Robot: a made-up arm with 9 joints. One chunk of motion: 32 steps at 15 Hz.
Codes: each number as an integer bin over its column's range. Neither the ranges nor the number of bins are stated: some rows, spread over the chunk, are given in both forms.
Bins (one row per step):
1: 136 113 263 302 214 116 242 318 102
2: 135 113 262 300 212 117 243 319 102
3: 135 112 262 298 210 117 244 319 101
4: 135 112 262 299 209 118 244 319 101
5: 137 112 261 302 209 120 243 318 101
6: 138 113 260 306 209 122 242 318 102
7: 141 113 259 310 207 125 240 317 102
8: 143 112 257 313 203 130 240 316 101
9: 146 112 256 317 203 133 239 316 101
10: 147 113 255 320 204 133 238 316 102
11: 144 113 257 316 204 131 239 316 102
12: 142 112 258 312 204 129 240 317 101
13: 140 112 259 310 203 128 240 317 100
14: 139 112 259 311 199 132 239 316 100
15: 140 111 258 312 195 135 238 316 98
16: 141 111 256 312 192 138 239 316 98
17: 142 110 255 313 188 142 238 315 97
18: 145 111 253 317 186 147 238 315 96
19: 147 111 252 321 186 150 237 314 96
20: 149 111 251 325 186 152 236 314 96
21: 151 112 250 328 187 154 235 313 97
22: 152 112 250 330 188 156 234 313 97
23: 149 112 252 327 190 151 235 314 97
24: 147 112 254 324 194 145 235 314 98
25: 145 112 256 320 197 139 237 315 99
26: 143 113 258 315 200 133 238 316 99
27: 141 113 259 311 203 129 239 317 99
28: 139 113 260 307 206 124 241 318 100
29: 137 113 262 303 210 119 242 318 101
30: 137 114 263 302 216 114 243 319 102
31: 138 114 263 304 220 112 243 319 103
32: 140 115 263 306 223 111 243 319 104
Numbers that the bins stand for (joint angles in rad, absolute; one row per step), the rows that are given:
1: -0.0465 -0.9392 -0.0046 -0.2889 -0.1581 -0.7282 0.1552 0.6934 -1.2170
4: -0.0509 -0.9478 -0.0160 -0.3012 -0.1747 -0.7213 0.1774 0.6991 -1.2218
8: -0.0159 -0.9478 -0.0729 -0.2437 -0.1947 -0.6797 0.1330 0.6819 -1.2218
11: -0.0116 -0.9392 -0.0729 -0.2314 -0.1913 -0.6762 0.1219 0.6819 -1.2170
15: -0.0290 -0.9564 -0.0615 -0.2478 -0.2213 -0.6624 0.1108 0.6819 -1.2363
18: -0.0072 -0.9564 -0.1185 -0.2273 -0.2512 -0.6208 0.1108 0.6762 -1.2460
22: 0.0233 -0.9478 -0.1526 -0.1738 -0.2446 -0.5896 0.0664 0.6647 -1.2411
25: -0.0072 -0.9478 -0.0843 -0.2149 -0.2146 -0.6485 0.0997 0.6762 -1.2315
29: -0.0421 -0.9392 -0.0160 -0.2848 -0.1714 -0.7178 0.1552 0.6934 -1.2218
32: -0.0290 -0.9220 -0.0046 -0.2725 -0.1281 -0.7455 0.1663 0.6991 -1.2073
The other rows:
2: -0.0509 -0.9392 -0.0160 -0.2971 -0.1647 -0.7247 0.1663 0.6991 -1.2170
3: -0.0509 -0.9478 -0.0160 -0.3053 -0.1714 -0.7247 0.1774 0.6991 -1.2218
5: -0.0421 -0.9478 -0.0274 -0.2889 -0.1747 -0.7143 0.1663 0.6934 -1.2218
6: -0.0378 -0.9392 -0.0387 -0.2725 -0.1747 -0.7074 0.1552 0.6934 -1.2170
7: -0.0247 -0.9392 -0.0501 -0.2560 -0.1814 -0.6970 0.1330 0.6876 -1.2170
9: -0.0029 -0.9478 -0.0843 -0.2273 -0.1947 -0.6693 0.1219 0.6819 -1.2218
10: 0.0015 -0.9392 -0.0957 -0.2149 -0.1913 -0.6693 0.1108 0.6819 -1.2170
12: -0.0203 -0.9478 -0.0615 -0.2478 -0.1913 -0.6832 0.1330 0.6876 -1.2218
13: -0.0290 -0.9478 -0.0501 -0.2560 -0.1947 -0.6866 0.1330 0.6876 -1.2266
14: -0.0334 -0.9478 -0.0501 -0.2519 -0.2080 -0.6728 0.1219 0.6819 -1.2266
16: -0.0247 -0.9564 -0.0843 -0.2478 -0.2313 -0.6520 0.1219 0.6819 -1.2363
17: -0.0203 -0.9650 -0.0957 -0.2437 -0.2446 -0.6381 0.1108 0.6762 -1.2411
19: 0.0015 -0.9564 -0.1299 -0.2108 -0.2512 -0.6104 0.0997 0.6704 -1.2460
20: 0.0102 -0.9564 -0.1413 -0.1944 -0.2512 -0.6035 0.0886 0.6704 -1.2460
21: 0.0190 -0.9478 -0.1526 -0.1821 -0.2479 -0.5966 0.0775 0.6647 -1.2411
23: 0.0102 -0.9478 -0.1299 -0.1862 -0.2379 -0.6070 0.0775 0.6704 -1.2411
24: 0.0015 -0.9478 -0.1071 -0.1985 -0.2246 -0.6277 0.0775 0.6704 -1.2363
26: -0.0159 -0.9392 -0.0615 -0.2355 -0.2046 -0.6693 0.1108 0.6819 -1.2315
27: -0.0247 -0.9392 -0.0501 -0.2519 -0.1947 -0.6832 0.1219 0.6876 -1.2315
28: -0.0334 -0.9392 -0.0387 -0.2684 -0.1847 -0.7005 0.1441 0.6934 -1.2266
30: -0.0421 -0.9306 -0.0046 -0.2889 -0.1514 -0.7351 0.1663 0.6991 -1.2170
31: -0.0378 -0.9306 -0.0046 -0.2807 -0.1381 -0.7421 0.1663 0.6991 -1.2121

